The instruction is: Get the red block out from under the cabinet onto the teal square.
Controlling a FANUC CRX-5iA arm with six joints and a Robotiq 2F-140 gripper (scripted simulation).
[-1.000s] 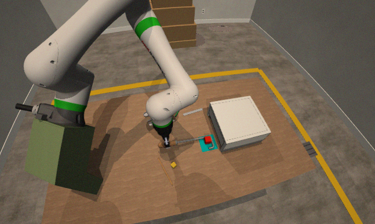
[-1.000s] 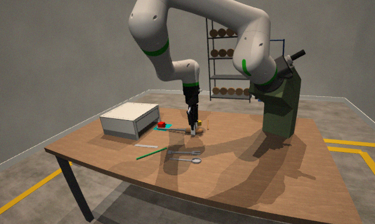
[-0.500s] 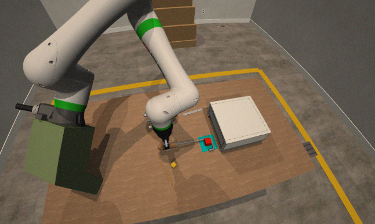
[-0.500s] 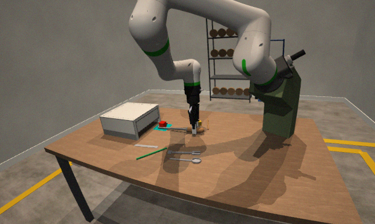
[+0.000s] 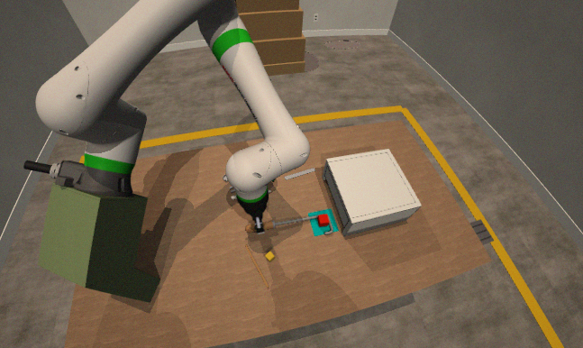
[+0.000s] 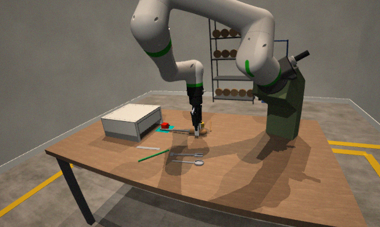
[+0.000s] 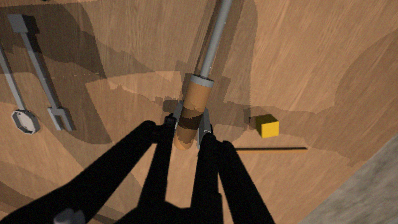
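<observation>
The yellow cube is 120 mm to the right of my hand, 30 mm ahead of it and 20 mm below it. From my hand the other things lie so: red block (250 mm ahead, 20 mm below); then teal square (250 mm ahead, 40 mm below); then fork (220 mm to the left, 40 mm behind, 30 mm below).
</observation>
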